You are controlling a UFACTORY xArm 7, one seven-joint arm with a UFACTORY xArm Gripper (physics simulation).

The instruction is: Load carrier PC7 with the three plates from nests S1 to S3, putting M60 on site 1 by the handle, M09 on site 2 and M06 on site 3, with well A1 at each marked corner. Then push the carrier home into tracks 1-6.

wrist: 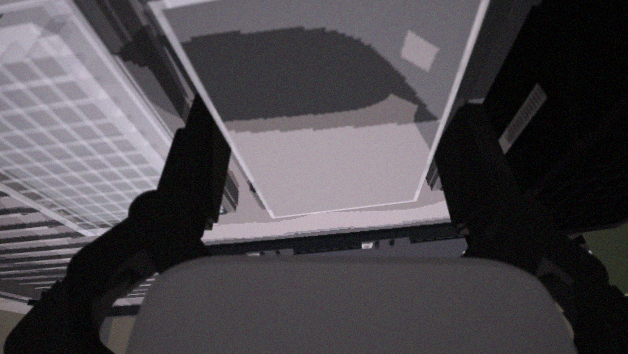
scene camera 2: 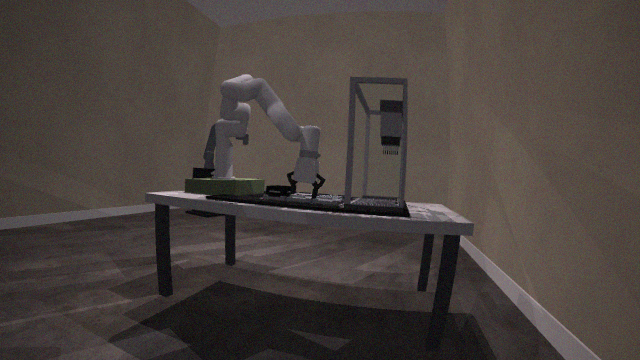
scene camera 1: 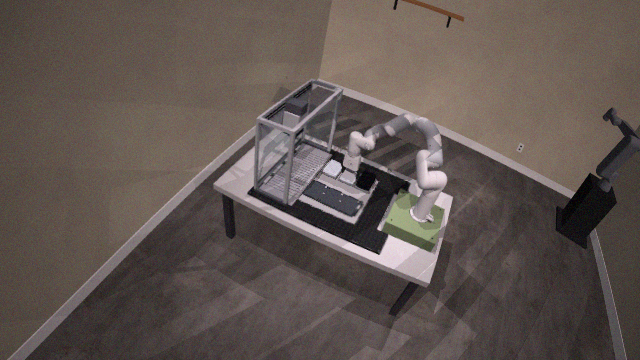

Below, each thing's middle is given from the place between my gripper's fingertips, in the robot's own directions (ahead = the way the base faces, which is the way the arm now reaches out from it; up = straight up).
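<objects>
With the black well plate [wrist: 551, 104] as my reference, my hand is 10 mm to the left of it, 100 mm past it and 20 mm below it. There is the dark plate carrier [scene camera 1: 316, 190] too, 230 mm to the left of my hand and 30 mm behind it.
</objects>
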